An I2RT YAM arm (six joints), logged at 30 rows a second.
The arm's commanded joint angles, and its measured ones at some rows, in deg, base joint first. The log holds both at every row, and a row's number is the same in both.
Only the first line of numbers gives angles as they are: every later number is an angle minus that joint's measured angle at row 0.
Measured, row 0: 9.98, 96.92, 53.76, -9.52, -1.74, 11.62
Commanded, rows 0 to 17: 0.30, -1.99, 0.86, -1.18, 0.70, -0.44; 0.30, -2.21, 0.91, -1.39, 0.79, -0.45; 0.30, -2.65, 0.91, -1.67, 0.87, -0.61; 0.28, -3.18, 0.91, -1.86, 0.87, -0.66; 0.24, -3.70, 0.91, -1.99, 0.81, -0.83; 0.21, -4.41, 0.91, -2.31, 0.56, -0.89; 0.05, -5.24, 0.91, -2.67, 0.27, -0.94; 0.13, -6.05, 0.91, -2.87, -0.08, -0.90; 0.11, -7.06, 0.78, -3.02, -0.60, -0.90; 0.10, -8.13, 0.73, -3.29, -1.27, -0.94; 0.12, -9.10, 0.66, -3.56, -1.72, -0.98; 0.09, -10.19, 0.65, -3.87, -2.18, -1.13; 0.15, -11.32, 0.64, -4.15, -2.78, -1.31; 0.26, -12.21, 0.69, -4.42, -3.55, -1.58; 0.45, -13.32, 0.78, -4.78, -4.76, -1.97; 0.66, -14.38, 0.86, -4.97, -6.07, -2.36; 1.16, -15.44, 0.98, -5.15, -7.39, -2.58; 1.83, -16.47, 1.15, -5.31, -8.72, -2.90
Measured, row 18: 0.50, -13.15, 0.00, -3.89, -4.11, -1.05
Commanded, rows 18 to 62: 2.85, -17.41, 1.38, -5.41, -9.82, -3.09; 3.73, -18.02, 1.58, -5.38, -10.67, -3.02; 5.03, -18.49, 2.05, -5.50, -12.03, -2.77; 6.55, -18.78, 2.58, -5.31, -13.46, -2.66; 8.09, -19.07, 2.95, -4.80, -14.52, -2.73; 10.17, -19.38, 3.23, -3.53, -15.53, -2.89; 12.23, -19.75, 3.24, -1.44, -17.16, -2.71; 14.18, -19.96, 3.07, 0.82, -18.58, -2.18; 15.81, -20.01, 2.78, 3.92, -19.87, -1.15; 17.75, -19.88, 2.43, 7.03, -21.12, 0.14; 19.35, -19.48, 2.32, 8.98, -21.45, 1.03; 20.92, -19.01, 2.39, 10.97, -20.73, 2.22; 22.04, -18.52, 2.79, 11.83, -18.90, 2.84; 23.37, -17.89, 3.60, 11.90, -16.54, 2.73; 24.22, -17.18, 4.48, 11.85, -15.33, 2.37; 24.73, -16.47, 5.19, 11.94, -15.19, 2.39; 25.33, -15.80, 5.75, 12.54, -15.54, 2.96; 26.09, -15.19, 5.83, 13.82, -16.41, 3.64; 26.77, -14.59, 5.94, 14.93, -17.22, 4.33; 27.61, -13.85, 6.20, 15.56, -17.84, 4.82; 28.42, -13.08, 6.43, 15.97, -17.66, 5.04; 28.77, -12.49, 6.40, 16.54, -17.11, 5.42; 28.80, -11.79, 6.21, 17.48, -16.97, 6.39; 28.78, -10.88, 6.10, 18.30, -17.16, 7.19; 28.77, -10.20, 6.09, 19.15, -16.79, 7.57; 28.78, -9.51, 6.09, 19.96, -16.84, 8.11; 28.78, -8.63, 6.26, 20.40, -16.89, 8.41; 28.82, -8.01, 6.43, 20.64, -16.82, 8.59; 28.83, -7.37, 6.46, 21.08, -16.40, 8.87; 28.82, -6.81, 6.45, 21.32, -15.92, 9.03; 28.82, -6.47, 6.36, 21.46, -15.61, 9.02; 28.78, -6.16, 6.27, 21.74, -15.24, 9.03; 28.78, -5.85, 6.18, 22.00, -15.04, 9.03; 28.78, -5.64, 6.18, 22.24, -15.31, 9.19; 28.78, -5.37, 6.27, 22.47, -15.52, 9.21; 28.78, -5.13, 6.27, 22.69, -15.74, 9.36; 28.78, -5.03, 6.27, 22.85, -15.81, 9.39; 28.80, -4.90, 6.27, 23.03, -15.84, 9.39; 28.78, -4.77, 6.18, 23.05, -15.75, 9.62; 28.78, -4.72, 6.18, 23.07, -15.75, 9.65; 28.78, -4.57, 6.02, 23.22, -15.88, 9.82; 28.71, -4.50, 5.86, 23.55, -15.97, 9.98; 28.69, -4.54, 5.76, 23.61, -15.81, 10.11; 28.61, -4.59, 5.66, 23.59, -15.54, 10.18; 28.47, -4.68, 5.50, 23.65, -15.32, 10.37
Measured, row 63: 29.15, -4.65, 4.89, 20.70, -16.94, 8.85
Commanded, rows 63 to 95: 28.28, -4.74, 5.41, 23.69, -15.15, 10.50; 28.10, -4.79, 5.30, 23.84, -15.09, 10.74; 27.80, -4.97, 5.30, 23.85, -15.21, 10.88; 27.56, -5.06, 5.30, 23.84, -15.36, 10.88; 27.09, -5.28, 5.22, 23.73, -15.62, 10.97; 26.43, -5.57, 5.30, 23.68, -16.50, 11.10; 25.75, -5.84, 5.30, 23.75, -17.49, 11.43; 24.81, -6.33, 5.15, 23.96, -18.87, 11.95; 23.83, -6.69, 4.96, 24.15, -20.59, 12.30; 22.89, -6.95, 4.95, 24.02, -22.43, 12.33; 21.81, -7.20, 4.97, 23.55, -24.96, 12.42; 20.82, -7.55, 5.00, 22.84, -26.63, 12.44; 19.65, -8.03, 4.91, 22.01, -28.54, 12.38; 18.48, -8.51, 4.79, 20.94, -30.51, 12.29; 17.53, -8.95, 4.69, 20.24, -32.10, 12.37; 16.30, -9.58, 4.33, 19.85, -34.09, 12.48; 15.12, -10.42, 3.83, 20.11, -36.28, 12.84; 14.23, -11.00, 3.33, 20.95, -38.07, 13.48; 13.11, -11.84, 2.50, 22.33, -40.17, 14.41; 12.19, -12.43, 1.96, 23.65, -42.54, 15.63; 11.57, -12.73, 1.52, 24.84, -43.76, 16.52; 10.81, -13.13, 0.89, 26.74, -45.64, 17.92; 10.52, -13.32, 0.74, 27.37, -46.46, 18.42; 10.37, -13.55, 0.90, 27.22, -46.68, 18.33; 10.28, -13.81, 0.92, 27.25, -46.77, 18.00; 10.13, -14.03, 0.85, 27.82, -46.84, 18.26; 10.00, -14.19, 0.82, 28.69, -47.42, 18.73; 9.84, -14.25, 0.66, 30.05, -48.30, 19.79; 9.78, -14.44, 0.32, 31.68, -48.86, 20.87; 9.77, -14.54, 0.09, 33.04, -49.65, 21.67; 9.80, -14.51, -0.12, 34.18, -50.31, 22.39; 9.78, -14.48, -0.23, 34.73, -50.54, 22.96; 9.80, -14.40, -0.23, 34.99, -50.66, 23.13
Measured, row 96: 10.05, -11.23, -0.72, 27.28, -46.18, 20.67
